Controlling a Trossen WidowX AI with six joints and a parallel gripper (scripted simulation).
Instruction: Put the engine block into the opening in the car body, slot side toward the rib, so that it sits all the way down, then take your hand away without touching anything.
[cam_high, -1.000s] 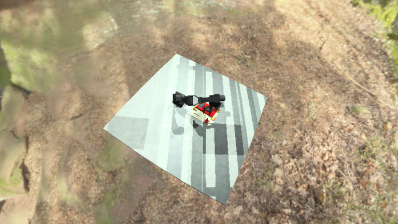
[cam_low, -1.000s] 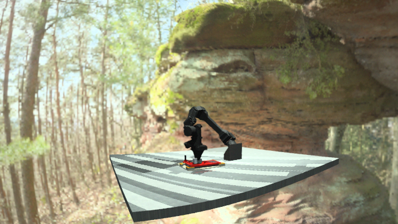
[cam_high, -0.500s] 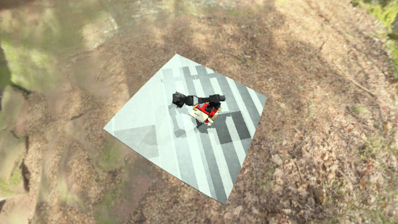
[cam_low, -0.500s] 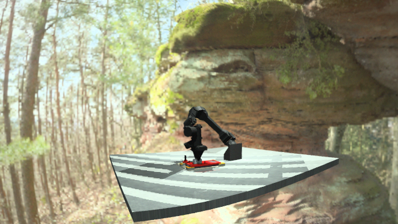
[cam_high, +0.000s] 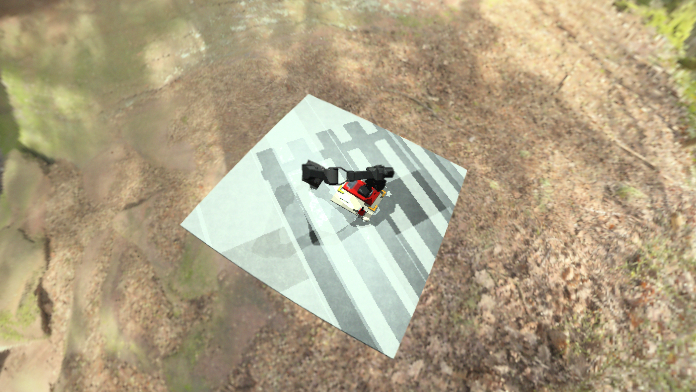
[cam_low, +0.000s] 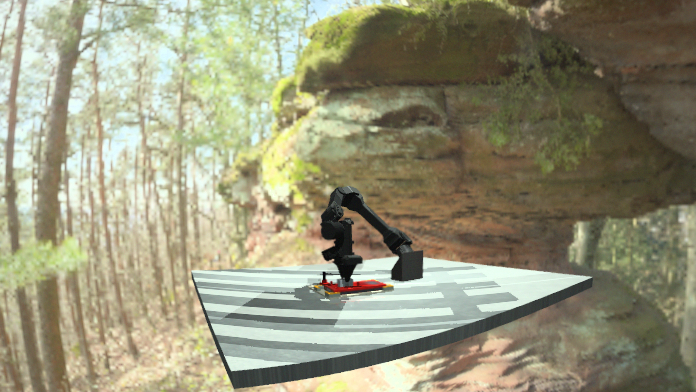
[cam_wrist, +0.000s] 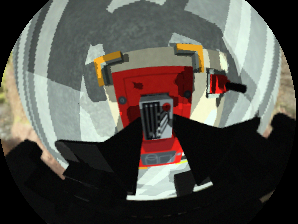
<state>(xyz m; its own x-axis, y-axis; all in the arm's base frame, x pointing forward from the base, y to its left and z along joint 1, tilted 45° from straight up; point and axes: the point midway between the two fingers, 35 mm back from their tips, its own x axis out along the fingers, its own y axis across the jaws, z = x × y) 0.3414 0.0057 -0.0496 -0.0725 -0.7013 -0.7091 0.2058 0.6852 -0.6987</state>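
My gripper tip is 1 cm above the grey engine block.
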